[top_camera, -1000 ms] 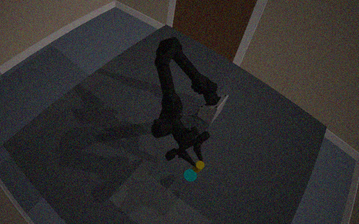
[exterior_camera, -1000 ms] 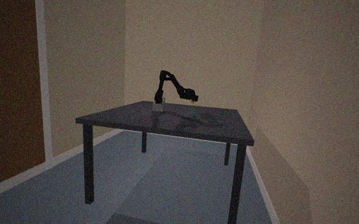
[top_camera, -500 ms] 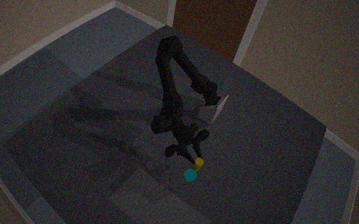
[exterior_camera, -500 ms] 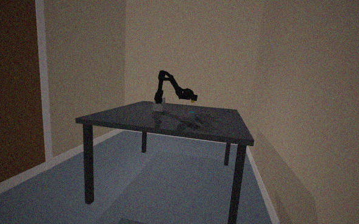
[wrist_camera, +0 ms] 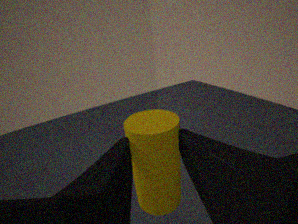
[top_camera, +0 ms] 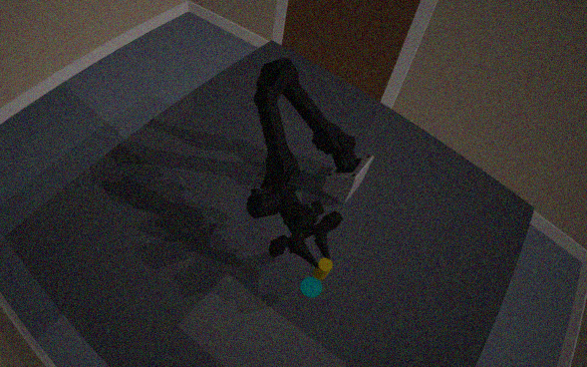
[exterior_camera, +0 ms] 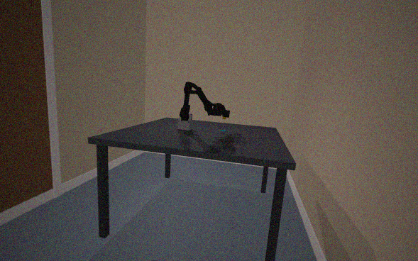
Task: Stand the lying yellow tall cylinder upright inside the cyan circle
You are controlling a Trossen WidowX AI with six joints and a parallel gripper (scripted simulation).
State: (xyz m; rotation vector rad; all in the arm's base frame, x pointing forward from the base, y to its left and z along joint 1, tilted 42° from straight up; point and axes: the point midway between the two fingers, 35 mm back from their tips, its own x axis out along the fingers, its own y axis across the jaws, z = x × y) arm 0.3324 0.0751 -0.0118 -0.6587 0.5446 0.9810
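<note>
The cyan circle lies 160 mm below my gripper tip. Also, from my gripper tip: yellow tall cylinder: 20 mm below.
</note>
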